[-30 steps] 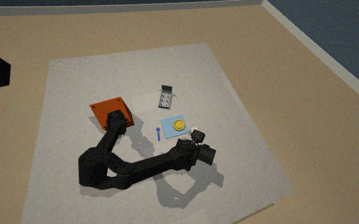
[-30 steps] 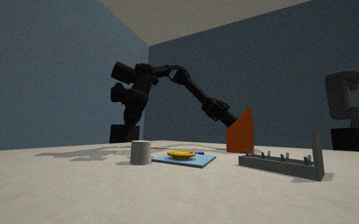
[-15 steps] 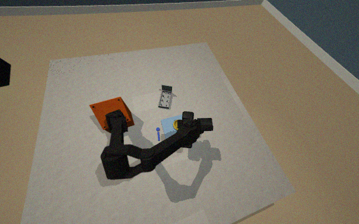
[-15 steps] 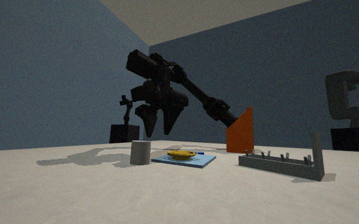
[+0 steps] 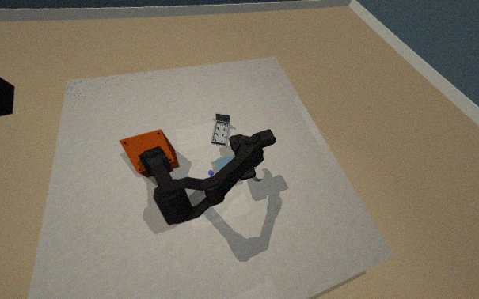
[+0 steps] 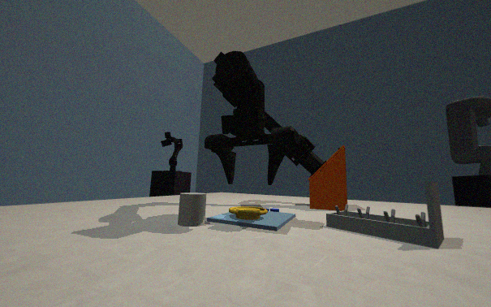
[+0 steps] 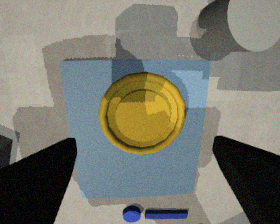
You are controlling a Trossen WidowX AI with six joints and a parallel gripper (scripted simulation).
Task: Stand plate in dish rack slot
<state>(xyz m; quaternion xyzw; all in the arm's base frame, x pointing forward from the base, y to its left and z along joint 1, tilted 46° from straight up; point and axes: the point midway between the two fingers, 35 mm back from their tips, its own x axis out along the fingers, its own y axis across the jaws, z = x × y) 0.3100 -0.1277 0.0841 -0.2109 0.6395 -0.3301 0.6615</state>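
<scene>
Right now my gripper tip is 50 mm above the yellow plate. From my gripper tip the other things lie so: light blue mat (30 mm behind, 10 mm to the left, 60 mm below); blue spoon (140 mm behind, 10 mm to the left, 60 mm below); cup (60 mm ahead, 80 mm to the right, 40 mm below).
</scene>
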